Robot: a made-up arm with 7 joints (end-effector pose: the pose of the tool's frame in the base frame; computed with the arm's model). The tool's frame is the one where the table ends. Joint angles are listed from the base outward.
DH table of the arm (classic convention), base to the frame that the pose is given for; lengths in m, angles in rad. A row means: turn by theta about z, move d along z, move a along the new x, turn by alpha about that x. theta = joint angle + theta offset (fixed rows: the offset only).
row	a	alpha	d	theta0
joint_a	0	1.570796	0.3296	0
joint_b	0	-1.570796	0.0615	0
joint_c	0.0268	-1.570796	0.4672	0
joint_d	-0.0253	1.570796	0.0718	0
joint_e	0	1.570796	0.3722	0
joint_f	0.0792	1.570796	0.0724	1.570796
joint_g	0	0	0.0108	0
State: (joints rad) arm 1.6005 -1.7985 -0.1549 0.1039 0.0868 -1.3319 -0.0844
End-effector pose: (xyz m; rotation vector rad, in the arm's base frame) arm 0.0510 0.7912 0.0177 1.1131 1.1648 -1.2400
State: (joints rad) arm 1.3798 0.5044 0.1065 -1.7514 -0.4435 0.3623 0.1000
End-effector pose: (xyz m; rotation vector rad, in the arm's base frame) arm -0.0071 -0.5122 0.4110 0.5754 1.0486 -1.2958
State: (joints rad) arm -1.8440 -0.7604 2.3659 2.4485 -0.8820 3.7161 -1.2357
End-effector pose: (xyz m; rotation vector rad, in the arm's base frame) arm 0.1050 -0.0843 0.6584 -0.6515 -0.1528 2.7999
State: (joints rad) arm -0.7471 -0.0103 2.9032 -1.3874 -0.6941 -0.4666 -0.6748
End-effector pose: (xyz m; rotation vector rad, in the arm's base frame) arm 0.1996 -0.3839 0.8363 -0.8654 -0.5475 -1.4255
